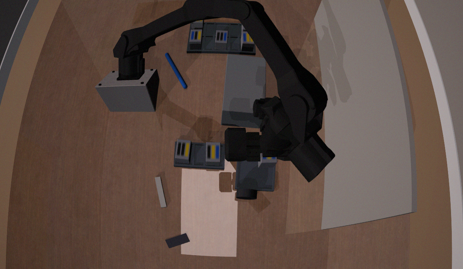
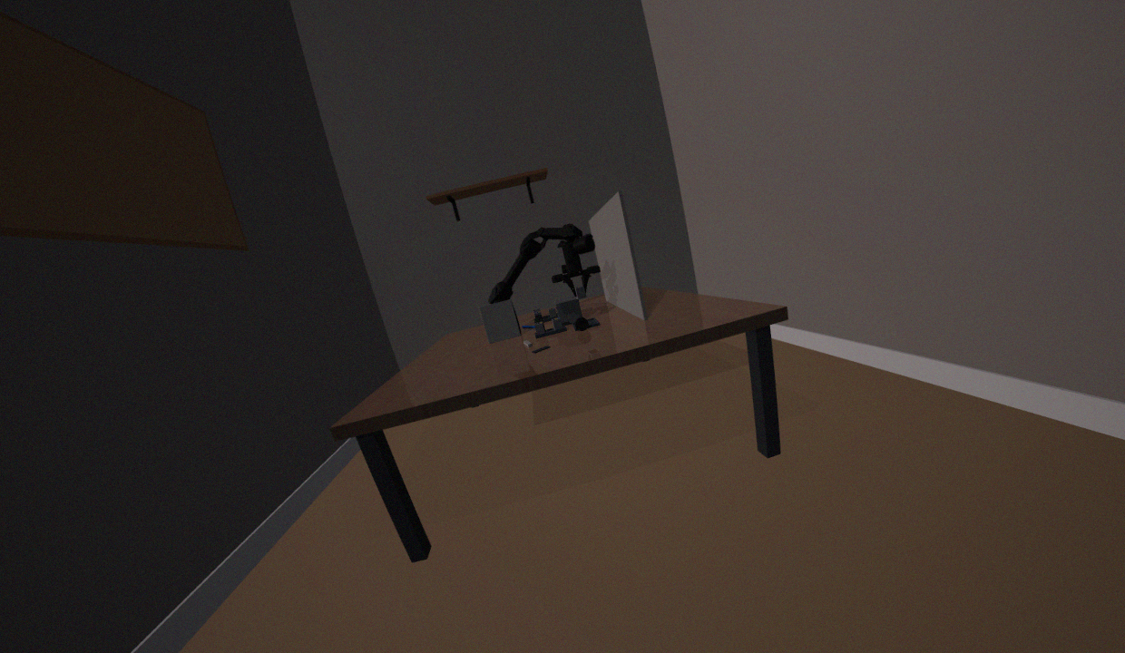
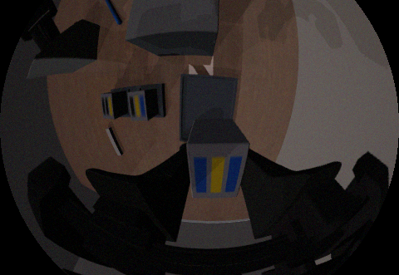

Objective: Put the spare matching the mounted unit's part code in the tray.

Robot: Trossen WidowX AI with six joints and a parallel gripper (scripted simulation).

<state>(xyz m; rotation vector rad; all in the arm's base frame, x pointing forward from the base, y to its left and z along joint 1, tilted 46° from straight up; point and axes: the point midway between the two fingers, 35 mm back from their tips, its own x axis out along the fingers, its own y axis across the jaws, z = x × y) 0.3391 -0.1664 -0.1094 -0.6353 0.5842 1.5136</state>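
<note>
My gripper tip is now 10 mm past the dark grey tray and 120 mm above it. Also, from my gripper tip: grey spare (20 mm above); then tall grey box (40 mm behind, 200 mm to the left, 70 mm below); then small rack (150 mm behind, 20 mm to the left, 110 mm below).
</note>
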